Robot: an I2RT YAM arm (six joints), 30 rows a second.
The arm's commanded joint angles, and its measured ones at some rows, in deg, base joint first. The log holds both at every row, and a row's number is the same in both.
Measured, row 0:
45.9, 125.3, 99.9, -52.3, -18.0, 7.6
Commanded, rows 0 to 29:
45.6, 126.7, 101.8, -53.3, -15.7, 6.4
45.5, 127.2, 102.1, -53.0, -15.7, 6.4
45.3, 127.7, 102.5, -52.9, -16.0, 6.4
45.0, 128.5, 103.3, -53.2, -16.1, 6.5
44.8, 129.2, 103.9, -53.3, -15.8, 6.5
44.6, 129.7, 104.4, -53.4, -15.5, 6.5
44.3, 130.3, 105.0, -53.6, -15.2, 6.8
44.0, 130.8, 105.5, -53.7, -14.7, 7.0
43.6, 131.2, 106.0, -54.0, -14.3, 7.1
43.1, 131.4, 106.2, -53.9, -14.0, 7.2
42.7, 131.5, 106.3, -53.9, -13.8, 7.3
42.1, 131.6, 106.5, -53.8, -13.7, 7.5
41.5, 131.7, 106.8, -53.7, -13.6, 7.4
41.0, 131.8, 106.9, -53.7, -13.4, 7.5
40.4, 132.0, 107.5, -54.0, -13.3, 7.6
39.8, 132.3, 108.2, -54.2, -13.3, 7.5
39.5, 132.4, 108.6, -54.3, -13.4, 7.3
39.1, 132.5, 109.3, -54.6, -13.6, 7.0
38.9, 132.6, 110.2, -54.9, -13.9, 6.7
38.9, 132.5, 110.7, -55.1, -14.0, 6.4
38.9, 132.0, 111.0, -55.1, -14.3, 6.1
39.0, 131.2, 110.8, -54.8, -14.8, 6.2
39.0, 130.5, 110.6, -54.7, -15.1, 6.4
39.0, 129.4, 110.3, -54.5, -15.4, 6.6
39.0, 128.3, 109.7, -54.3, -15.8, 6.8
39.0, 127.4, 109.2, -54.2, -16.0, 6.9
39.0, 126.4, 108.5, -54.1, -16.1, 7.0
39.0, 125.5, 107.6, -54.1, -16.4, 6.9
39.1, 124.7, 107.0, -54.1, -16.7, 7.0
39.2, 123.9, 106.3, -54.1, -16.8, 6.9
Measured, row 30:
38.7, 129.4, 107.5, -54.3, -15.5, 7.3
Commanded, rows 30 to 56:
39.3, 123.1, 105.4, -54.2, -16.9, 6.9
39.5, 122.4, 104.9, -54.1, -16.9, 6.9
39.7, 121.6, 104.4, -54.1, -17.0, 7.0
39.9, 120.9, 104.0, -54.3, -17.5, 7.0
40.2, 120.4, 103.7, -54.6, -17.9, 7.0
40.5, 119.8, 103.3, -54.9, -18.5, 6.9
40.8, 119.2, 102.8, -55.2, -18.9, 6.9
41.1, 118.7, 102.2, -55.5, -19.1, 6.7
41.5, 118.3, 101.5, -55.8, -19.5, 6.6
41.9, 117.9, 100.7, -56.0, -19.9, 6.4
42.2, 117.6, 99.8, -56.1, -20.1, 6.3
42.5, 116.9, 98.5, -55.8, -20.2, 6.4
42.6, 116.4, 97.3, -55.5, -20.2, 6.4
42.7, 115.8, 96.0, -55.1, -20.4, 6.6
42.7, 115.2, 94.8, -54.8, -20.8, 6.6
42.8, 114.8, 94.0, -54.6, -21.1, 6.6
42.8, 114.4, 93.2, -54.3, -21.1, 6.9
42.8, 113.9, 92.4, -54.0, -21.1, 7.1
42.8, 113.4, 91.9, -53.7, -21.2, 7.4
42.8, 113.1, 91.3, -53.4, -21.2, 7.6
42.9, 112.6, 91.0, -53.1, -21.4, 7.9
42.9, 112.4, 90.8, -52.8, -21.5, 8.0
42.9, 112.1, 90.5, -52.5, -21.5, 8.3
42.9, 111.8, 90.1, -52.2, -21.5, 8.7
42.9, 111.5, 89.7, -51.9, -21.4, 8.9
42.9, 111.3, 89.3, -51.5, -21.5, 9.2
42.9, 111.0, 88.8, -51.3, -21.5, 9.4
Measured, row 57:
42.8, 114.0, 89.5, -53.7, -20.8, 8.4
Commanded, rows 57 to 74:
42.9, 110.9, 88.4, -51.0, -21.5, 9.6
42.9, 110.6, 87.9, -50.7, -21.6, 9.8
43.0, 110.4, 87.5, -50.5, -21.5, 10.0
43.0, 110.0, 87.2, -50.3, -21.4, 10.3
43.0, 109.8, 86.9, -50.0, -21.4, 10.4
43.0, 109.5, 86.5, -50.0, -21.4, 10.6
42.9, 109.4, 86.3, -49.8, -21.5, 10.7
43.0, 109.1, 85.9, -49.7, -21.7, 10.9
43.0, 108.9, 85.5, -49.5, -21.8, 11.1
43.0, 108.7, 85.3, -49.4, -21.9, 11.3
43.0, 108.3, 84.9, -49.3, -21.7, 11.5
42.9, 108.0, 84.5, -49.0, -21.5, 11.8
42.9, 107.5, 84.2, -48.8, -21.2, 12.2
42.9, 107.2, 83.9, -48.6, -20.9, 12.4
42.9, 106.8, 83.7, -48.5, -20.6, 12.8
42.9, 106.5, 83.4, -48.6, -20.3, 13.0
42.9, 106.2, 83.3, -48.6, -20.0, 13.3
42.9, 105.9, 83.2, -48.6, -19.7, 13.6
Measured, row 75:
42.8, 108.8, 83.6, -50.4, -20.8, 12.3
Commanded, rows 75 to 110:
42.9, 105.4, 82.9, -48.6, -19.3, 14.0
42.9, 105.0, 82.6, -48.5, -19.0, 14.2
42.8, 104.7, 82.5, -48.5, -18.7, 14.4
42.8, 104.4, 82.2, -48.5, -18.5, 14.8
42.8, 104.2, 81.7, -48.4, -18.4, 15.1
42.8, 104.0, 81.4, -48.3, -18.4, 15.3
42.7, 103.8, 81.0, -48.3, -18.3, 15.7
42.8, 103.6, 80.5, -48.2, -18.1, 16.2
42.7, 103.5, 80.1, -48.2, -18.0, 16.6
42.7, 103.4, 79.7, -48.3, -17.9, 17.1
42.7, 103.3, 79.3, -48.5, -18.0, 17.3
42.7, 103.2, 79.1, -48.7, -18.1, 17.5
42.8, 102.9, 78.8, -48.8, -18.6, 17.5
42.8, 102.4, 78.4, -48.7, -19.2, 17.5
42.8, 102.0, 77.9, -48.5, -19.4, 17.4
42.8, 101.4, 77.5, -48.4, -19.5, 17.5
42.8, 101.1, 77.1, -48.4, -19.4, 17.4
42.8, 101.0, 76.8, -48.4, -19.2, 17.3
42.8, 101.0, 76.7, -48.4, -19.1, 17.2
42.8, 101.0, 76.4, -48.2, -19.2, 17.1
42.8, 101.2, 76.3, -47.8, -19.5, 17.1
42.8, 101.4, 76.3, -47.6, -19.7, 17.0
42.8, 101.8, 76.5, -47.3, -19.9, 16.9
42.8, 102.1, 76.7, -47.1, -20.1, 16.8
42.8, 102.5, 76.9, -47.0, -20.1, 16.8
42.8, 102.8, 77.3, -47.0, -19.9, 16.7
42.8, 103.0, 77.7, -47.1, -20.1, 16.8
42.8, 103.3, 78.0, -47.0, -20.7, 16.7
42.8, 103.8, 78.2, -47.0, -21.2, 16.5
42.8, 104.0, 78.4, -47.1, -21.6, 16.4
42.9, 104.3, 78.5, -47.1, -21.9, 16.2
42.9, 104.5, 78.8, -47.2, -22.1, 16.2
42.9, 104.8, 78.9, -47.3, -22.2, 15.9
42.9, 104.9, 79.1, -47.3, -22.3, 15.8
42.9, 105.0, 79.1, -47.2, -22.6, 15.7
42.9, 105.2, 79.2, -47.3, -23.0, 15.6
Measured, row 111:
42.8, 104.3, 77.8, -48.3, -21.5, 16.5
